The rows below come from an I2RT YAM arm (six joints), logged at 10 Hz.
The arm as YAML. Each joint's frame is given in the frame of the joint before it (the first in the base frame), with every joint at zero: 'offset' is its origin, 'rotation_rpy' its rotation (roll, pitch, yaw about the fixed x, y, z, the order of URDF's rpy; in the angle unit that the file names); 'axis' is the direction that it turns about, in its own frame. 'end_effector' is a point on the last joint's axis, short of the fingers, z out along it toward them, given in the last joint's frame.
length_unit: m
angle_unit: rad
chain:
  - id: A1
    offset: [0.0, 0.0, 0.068]
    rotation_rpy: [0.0, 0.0, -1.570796]
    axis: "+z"
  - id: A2
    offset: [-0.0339, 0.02, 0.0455]
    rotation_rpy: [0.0, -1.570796, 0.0]
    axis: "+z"
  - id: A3
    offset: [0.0, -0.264, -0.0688]
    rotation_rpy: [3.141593, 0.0, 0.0]
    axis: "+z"
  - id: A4
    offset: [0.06, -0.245, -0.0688]
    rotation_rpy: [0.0, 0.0, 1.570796]
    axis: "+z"
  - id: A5
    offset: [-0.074, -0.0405, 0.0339]
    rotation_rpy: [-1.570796, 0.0, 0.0]
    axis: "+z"
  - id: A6
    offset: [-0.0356, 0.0, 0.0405]
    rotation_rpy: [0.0, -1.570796, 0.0]
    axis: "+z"
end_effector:
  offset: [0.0, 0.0, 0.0]
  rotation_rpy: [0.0, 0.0, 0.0]
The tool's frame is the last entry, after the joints.
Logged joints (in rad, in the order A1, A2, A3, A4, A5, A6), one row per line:
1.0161, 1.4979, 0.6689, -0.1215, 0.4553, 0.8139
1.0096, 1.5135, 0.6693, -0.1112, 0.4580, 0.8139
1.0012, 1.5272, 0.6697, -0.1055, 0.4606, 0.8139
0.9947, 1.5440, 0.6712, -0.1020, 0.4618, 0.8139
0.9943, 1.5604, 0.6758, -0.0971, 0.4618, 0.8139
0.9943, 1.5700, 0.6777, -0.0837, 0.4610, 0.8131
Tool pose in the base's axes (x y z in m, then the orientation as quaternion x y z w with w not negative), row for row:
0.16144, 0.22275, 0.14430, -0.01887, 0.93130, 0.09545, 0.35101
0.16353, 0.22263, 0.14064, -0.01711, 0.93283, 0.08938, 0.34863
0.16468, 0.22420, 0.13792, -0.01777, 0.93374, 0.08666, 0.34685
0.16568, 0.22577, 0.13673, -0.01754, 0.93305, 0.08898, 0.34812
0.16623, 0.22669, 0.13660, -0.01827, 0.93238, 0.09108, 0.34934
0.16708, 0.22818, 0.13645, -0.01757, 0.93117, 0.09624, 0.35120
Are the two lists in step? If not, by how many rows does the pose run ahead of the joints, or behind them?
The pose runs 2 rows ahead of the joints: the pose in row i belongs to the joints in row i + 2.
